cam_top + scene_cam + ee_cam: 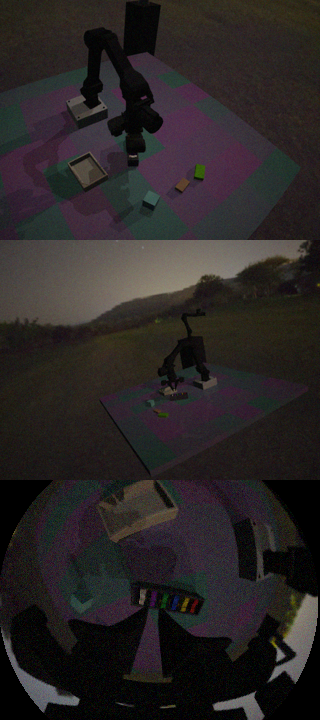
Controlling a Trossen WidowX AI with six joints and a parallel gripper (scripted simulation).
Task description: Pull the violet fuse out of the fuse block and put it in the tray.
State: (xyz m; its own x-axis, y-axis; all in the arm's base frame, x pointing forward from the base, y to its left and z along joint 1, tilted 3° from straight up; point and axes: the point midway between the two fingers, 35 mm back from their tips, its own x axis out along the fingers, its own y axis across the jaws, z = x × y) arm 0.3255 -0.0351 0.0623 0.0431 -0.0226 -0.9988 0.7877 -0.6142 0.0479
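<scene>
Now: gripper tip 50 mm above the violet fuse. Also, from my gripper tip: cyan cube 190 mm ahead, 90 mm to the right, 50 mm below; grey tray 180 mm to the right, 70 mm below, 50 mm behind.
</scene>
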